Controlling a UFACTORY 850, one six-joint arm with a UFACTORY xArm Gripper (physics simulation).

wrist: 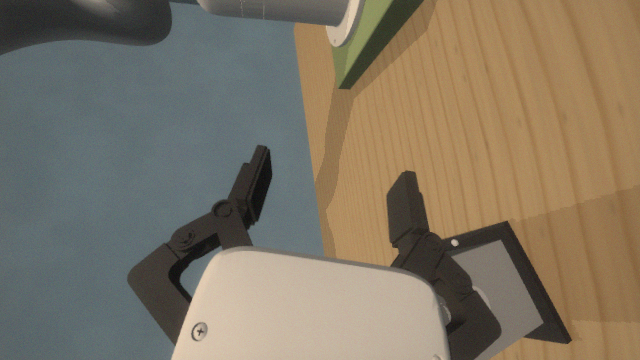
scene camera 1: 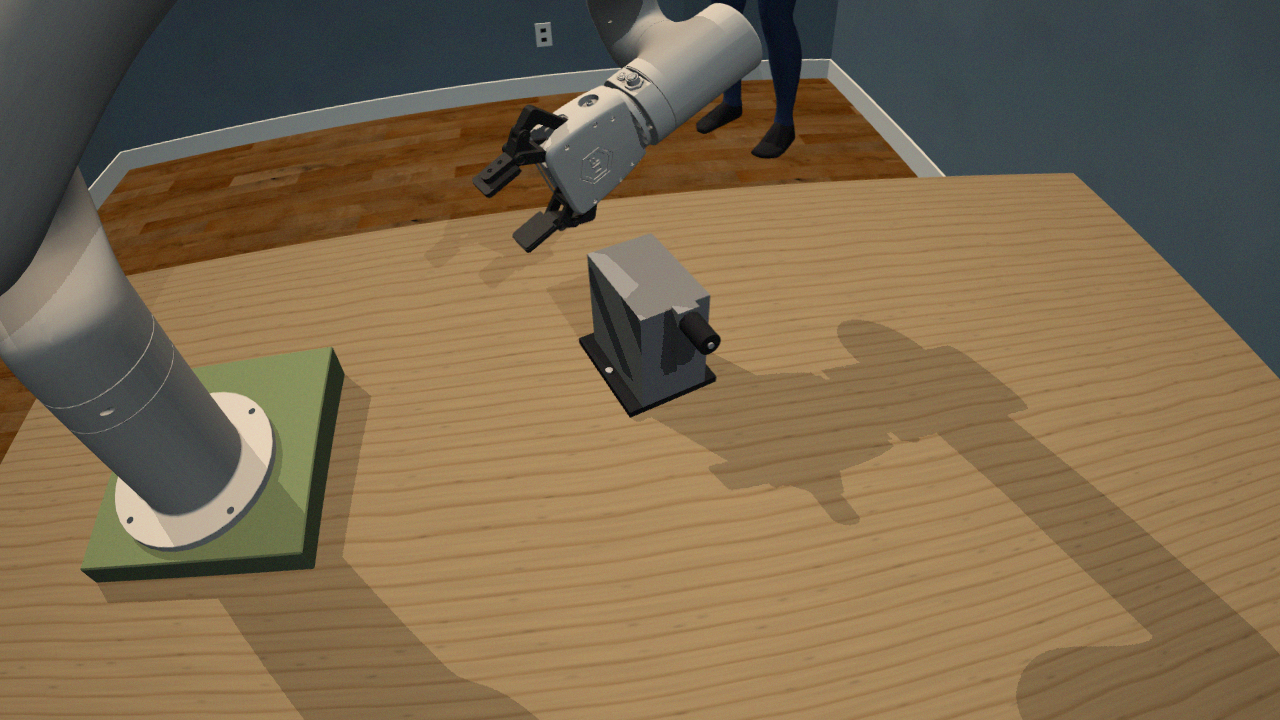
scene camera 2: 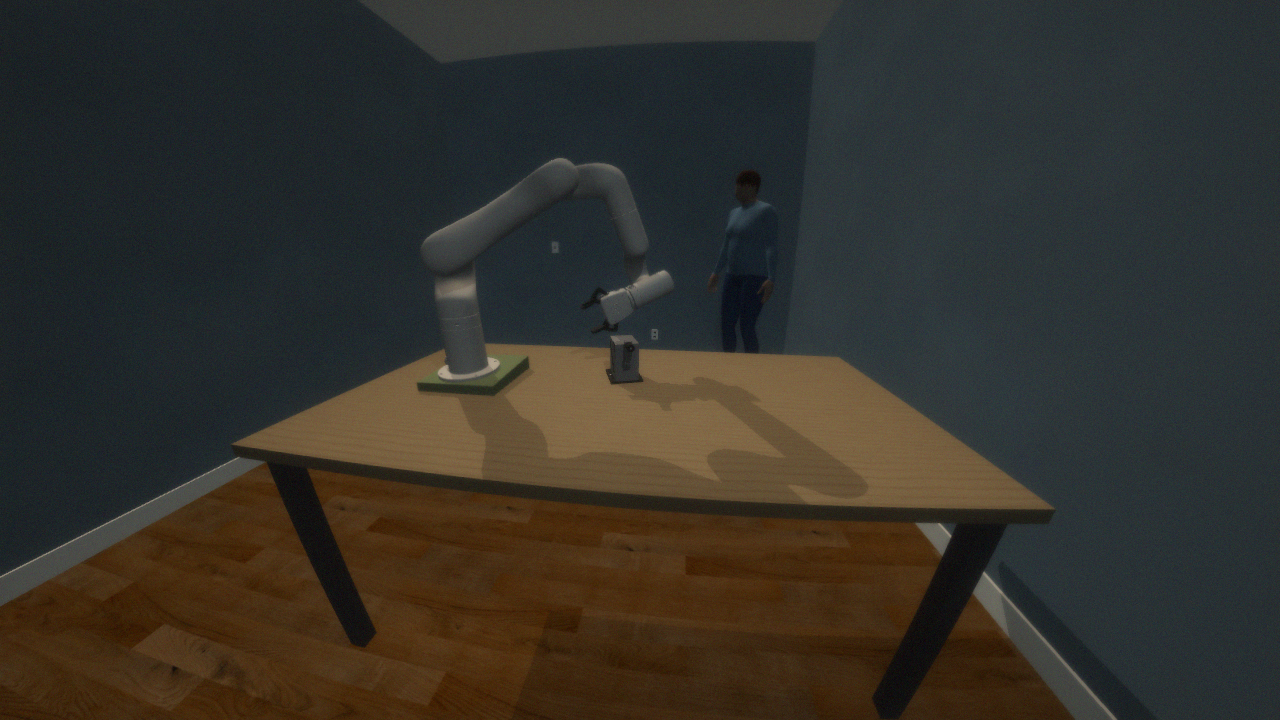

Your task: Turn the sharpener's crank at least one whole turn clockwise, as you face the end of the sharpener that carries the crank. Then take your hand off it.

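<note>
The grey box-shaped sharpener stands upright on its black base plate on the table. Its crank, with a black handle knob, is on the end facing scene camera 1, with the knob near the top of that end. The crank is hidden in the wrist view. My gripper is open with nothing between its fingers. It is in the air above and behind the sharpener, on the side away from the crank, and touches nothing.
The arm's base stands on a green block to the left of the sharpener on the wooden table. A person stands beyond the table's far edge.
</note>
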